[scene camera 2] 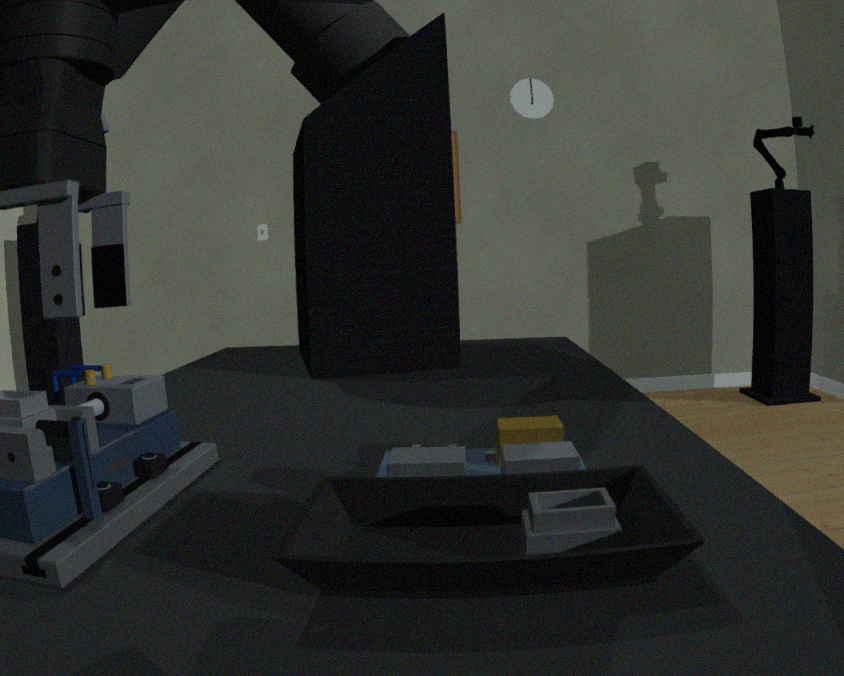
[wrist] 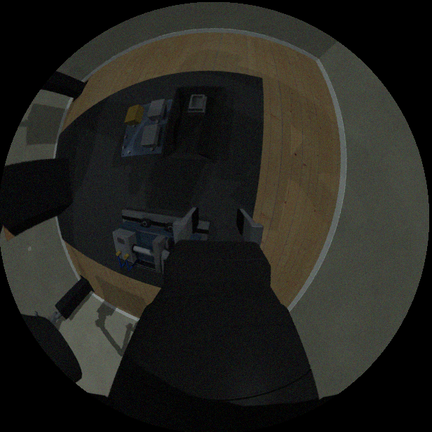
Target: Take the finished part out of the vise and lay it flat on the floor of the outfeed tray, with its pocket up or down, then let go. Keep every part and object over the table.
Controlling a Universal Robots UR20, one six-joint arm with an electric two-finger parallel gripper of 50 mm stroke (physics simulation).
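Places are measured from the arm's base along level axes (x left, y back, z up), in millimetres.
Pixels of known places: gripper, fingertip midpoint: point(scene camera 2: 90, 311).
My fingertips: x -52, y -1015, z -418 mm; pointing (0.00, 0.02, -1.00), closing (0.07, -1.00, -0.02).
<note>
Ahead of a thing's pixels: the offset from my fingertips to its top centre. "spot": to the spot under its first point.
The finished part @(dx -159, dy +103, dz -67 mm) point(scene camera 2: 22, 402), light grey with its pocket up, sits at the vise jaws at the left edge of the scene view; in the wrist view I cannot make it out behind the gripper. The vise @(dx -159, dy +171, dz -83 mm) point(scene camera 2: 45, 503) point(wrist: 137, 216) has a blue body on a light grey base. My gripper point(scene camera 2: 85, 311) point(wrist: 217, 215) is open and empty. It hangs well above the vise, fingers pointing down. The black outfeed tray point(scene camera 2: 479, 571) point(wrist: 172, 125) has sloping walls. Another light grey part @(dx +261, dy +79, dz -135 mm) point(scene camera 2: 572, 522) point(wrist: 197, 103) lies pocket up inside it, towards its right end in the scene view.
Behind the tray, a blue plate @(dx +213, dy +245, dz -174 mm) point(scene camera 2: 481, 461) point(wrist: 135, 144) bears two grey blocks @(dx +167, dy +201, dz -138 mm) point(scene camera 2: 426, 461) point(wrist: 150, 135) and a yellow block @(dx +260, dy +288, dz -138 mm) point(scene camera 2: 529, 430) point(wrist: 134, 115). A tall black box point(scene camera 2: 376, 211) point(wrist: 37, 195) stands farther back. Yellow-capped blue hoses @(spot: dx -167, dy +245, dz -78 mm) point(scene camera 2: 90, 377) point(wrist: 119, 254) stand by the vise.
</note>
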